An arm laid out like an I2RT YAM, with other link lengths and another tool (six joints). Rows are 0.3 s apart.
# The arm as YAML. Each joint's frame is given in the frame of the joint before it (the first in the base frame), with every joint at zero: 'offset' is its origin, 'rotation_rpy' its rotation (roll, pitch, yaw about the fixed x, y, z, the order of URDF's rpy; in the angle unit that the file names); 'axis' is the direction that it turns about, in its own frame. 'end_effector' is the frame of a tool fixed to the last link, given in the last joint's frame.
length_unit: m
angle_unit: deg
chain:
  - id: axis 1
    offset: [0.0, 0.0, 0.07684]
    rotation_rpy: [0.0, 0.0, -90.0]
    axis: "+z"
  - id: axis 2
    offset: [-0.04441, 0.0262, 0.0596]
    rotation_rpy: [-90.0, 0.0, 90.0]
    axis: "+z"
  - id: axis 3
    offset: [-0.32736, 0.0, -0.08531]
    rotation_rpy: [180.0, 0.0, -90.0]
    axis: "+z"
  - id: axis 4
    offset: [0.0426, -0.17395, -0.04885]
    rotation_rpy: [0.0, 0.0, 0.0]
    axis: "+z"
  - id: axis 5
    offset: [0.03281, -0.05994, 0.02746]
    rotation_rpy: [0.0, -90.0, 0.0]
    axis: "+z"
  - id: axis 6
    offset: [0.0, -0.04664, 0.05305]
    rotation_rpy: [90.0, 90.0, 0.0]
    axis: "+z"
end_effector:
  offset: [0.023, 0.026, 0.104]
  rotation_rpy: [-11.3, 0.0, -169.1]
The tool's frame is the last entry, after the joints.
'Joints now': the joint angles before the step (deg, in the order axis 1, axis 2, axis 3, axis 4, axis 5, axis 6). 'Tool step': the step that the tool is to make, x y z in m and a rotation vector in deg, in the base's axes. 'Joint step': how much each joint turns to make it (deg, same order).
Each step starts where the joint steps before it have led.
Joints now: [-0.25 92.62 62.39 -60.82 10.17 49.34]
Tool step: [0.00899 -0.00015 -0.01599 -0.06 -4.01 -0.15]
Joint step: [0.00 0.00 -4.92 8.90 0.04 0.15]
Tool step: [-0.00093 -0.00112 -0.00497 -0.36 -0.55 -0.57]
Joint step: [-0.06 0.00 -1.81 2.28 0.38 0.49]
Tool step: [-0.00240 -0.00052 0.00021 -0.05 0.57 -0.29]
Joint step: [-0.12 0.00 0.00 -0.60 0.06 0.17]
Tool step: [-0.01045 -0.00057 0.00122 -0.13 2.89 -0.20]
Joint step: [-0.09 0.00 0.00 -2.91 0.16 0.11]
